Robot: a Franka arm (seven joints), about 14 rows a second.
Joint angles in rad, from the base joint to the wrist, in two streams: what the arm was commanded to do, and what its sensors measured. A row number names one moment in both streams.
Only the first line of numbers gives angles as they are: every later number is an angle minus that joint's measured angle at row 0.
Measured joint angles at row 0: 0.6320, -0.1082, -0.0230, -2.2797, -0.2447, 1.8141, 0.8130
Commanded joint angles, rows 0 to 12: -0.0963, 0.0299, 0.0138, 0.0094, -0.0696, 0.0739, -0.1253; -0.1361, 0.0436, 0.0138, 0.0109, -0.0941, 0.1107, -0.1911; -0.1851, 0.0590, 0.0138, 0.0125, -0.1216, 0.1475, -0.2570; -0.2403, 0.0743, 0.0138, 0.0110, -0.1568, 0.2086, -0.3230; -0.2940, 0.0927, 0.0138, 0.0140, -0.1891, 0.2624, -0.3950; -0.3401, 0.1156, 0.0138, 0.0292, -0.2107, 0.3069, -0.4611; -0.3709, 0.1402, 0.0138, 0.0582, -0.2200, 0.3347, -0.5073; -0.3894, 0.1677, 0.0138, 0.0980, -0.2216, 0.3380, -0.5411; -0.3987, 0.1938, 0.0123, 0.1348, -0.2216, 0.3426, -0.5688; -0.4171, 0.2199, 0.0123, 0.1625, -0.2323, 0.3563, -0.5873; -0.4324, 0.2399, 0.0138, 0.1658, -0.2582, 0.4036, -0.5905; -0.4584, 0.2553, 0.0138, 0.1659, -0.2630, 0.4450, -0.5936; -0.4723, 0.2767, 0.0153, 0.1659, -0.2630, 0.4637, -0.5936
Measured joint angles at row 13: -0.4295, 0.2286, 0.0009, 0.1439, -0.2379, 0.4195, -0.5695
